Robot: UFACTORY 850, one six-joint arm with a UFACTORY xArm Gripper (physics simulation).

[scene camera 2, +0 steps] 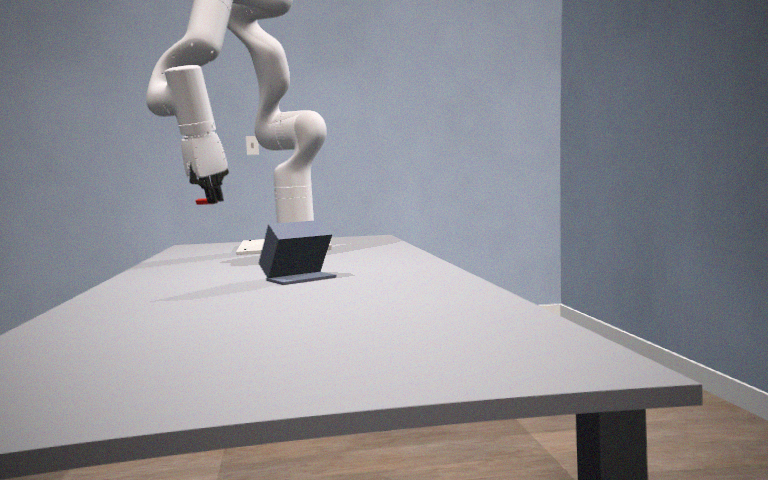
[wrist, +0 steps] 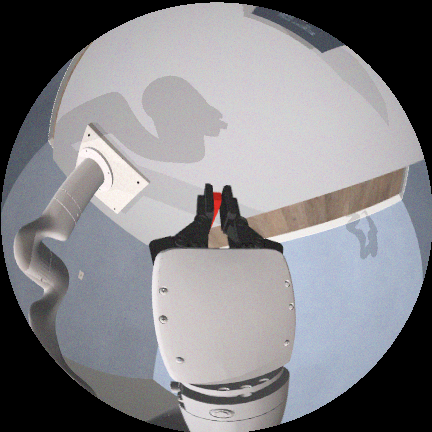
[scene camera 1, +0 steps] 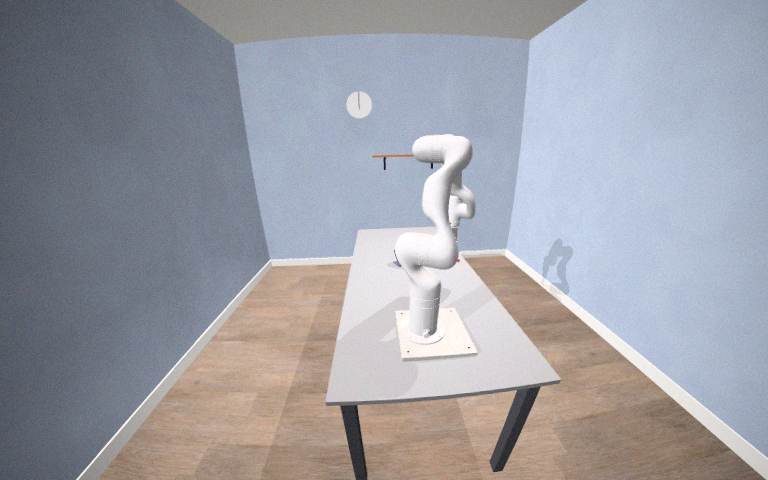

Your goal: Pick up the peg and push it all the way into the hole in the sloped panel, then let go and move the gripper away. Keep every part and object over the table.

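My gripper (scene camera 2: 215, 200) (wrist: 215, 193) points down and is shut on the red peg (scene camera 2: 201, 201) (wrist: 216, 206). It holds the peg well above the table, and the peg lies nearly level, sticking out to the left in scene camera 2. A small red bit of the peg (scene camera 1: 458, 260) shows past the arm in scene camera 1, where the gripper is hidden. The dark blue-grey sloped panel (scene camera 1: 397, 261) (scene camera 2: 298, 255) (wrist: 305, 31) stands on the table, apart from the peg. Scene camera 2 shows its back. It is cut off at the top of the wrist view, and I cannot make out its hole.
The grey table (scene camera 1: 373, 373) (scene camera 2: 396, 339) (wrist: 280, 110) carries the arm's pale base plate (scene camera 1: 438, 349) (scene camera 2: 249, 246) (wrist: 122, 187). In the wrist view, a long table edge with wooden floor beyond lies right of the fingers. The upper arm rises over the base.
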